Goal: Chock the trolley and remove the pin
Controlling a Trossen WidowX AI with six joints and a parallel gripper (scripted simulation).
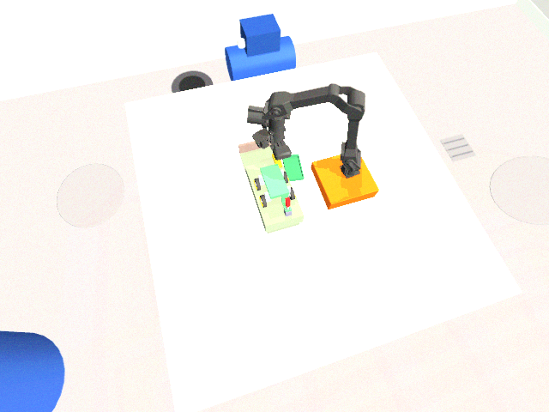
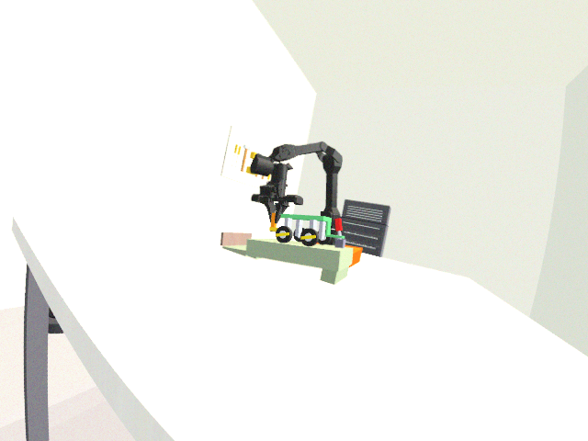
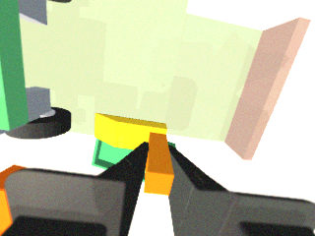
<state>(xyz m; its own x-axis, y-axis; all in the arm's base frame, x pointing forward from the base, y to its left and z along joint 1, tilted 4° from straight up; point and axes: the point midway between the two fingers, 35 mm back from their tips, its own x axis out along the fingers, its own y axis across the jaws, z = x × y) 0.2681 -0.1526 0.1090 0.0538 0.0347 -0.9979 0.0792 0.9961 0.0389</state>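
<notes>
Now: the red-headed stop pin 24 cm to the left of my gripper tip, 5 cm ahead of it and 2 cm above it. From my gripper tip the other things lie so: yellow chock: 2 cm to the left, 1 cm below; then green tray: 12 cm below, 7 cm behind, 4 cm to the left; then brown block: 11 cm to the right, 8 cm below, 4 cm ahead.
</notes>
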